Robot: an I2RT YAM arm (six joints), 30 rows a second.
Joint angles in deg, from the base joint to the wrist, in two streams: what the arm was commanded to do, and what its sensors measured. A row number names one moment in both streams.
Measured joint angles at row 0:
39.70 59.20 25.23 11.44 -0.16 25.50
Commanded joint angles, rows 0 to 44:
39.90 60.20 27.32 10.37 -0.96 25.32
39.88 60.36 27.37 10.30 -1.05 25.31
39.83 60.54 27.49 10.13 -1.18 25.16
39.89 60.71 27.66 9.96 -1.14 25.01
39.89 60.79 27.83 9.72 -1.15 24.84
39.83 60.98 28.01 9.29 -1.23 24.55
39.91 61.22 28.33 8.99 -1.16 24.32
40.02 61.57 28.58 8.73 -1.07 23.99
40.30 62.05 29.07 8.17 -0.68 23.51
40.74 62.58 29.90 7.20 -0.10 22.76
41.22 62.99 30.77 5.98 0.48 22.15
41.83 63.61 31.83 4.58 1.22 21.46
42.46 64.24 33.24 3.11 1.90 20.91
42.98 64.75 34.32 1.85 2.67 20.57
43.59 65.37 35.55 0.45 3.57 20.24
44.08 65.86 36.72 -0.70 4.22 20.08
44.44 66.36 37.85 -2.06 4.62 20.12
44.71 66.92 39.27 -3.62 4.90 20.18
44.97 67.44 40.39 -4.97 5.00 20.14
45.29 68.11 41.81 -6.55 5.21 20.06
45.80 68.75 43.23 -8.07 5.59 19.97
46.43 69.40 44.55 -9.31 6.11 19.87
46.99 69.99 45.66 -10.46 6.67 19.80
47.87 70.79 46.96 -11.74 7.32 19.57
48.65 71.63 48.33 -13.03 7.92 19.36
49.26 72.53 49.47 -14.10 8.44 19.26
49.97 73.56 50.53 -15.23 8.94 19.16
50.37 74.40 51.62 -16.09 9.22 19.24
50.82 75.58 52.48 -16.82 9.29 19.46
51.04 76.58 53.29 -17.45 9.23 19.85
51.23 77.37 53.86 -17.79 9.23 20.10
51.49 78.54 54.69 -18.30 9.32 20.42
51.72 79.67 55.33 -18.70 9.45 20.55
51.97 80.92 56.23 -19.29 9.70 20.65
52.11 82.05 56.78 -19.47 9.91 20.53
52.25 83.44 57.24 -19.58 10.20 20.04
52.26 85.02 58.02 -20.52 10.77 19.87
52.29 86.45 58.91 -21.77 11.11 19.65
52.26 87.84 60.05 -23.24 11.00 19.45
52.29 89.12 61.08 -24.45 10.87 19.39
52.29 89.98 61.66 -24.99 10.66 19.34
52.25 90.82 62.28 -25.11 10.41 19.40
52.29 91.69 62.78 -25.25 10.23 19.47
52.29 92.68 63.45 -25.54 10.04 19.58
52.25 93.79 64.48 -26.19 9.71 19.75
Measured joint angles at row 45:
51.96 92.33 61.87 -22.65 9.56 19.75
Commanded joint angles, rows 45 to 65:
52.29 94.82 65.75 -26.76 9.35 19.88
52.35 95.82 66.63 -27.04 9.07 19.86
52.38 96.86 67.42 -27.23 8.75 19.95
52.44 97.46 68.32 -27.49 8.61 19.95
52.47 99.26 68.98 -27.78 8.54 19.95
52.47 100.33 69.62 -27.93 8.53 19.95
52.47 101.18 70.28 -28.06 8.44 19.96
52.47 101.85 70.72 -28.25 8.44 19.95
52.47 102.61 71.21 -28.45 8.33 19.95
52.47 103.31 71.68 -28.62 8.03 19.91
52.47 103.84 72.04 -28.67 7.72 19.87
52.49 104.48 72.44 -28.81 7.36 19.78
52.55 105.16 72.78 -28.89 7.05 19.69
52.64 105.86 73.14 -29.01 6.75 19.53
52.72 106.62 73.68 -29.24 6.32 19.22
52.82 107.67 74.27 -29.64 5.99 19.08
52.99 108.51 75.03 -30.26 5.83 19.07
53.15 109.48 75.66 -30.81 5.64 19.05
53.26 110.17 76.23 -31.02 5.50 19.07
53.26 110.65 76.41 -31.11 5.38 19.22
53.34 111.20 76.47 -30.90 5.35 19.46
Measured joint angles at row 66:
52.86 109.89 75.00 -28.67 6.35 19.62
